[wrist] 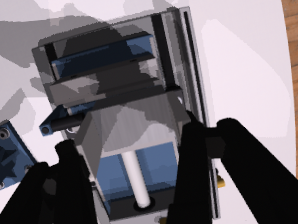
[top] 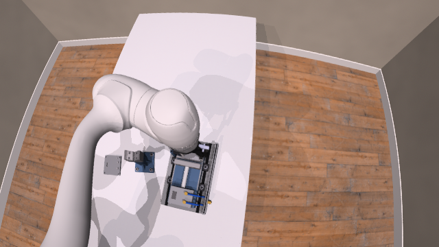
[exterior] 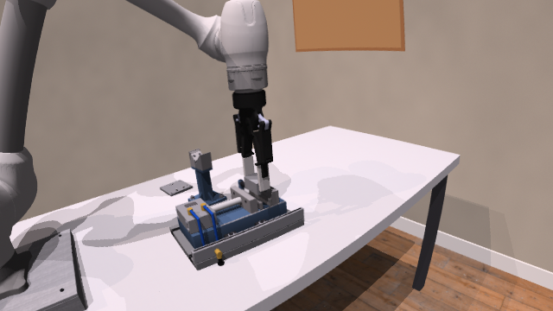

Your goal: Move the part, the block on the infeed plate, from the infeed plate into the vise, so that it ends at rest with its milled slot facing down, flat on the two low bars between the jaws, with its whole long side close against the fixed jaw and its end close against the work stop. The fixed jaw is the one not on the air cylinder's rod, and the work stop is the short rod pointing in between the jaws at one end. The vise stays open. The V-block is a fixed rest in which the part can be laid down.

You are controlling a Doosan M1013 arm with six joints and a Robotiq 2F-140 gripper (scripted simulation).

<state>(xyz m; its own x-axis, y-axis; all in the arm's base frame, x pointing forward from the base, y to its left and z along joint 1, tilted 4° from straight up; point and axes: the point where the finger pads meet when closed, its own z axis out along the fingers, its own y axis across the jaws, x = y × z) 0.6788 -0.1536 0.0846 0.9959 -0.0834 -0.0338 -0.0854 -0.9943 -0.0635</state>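
My hand is 30 mm above the part. The rest, counted from my hand: fixed jaw 30 mm ahead, 20 mm to the left, 60 mm below; then moving jaw 30 mm behind, 20 mm to the left, 60 mm below; then cylinder rod 80 mm behind, 30 mm to the left, 60 mm below.
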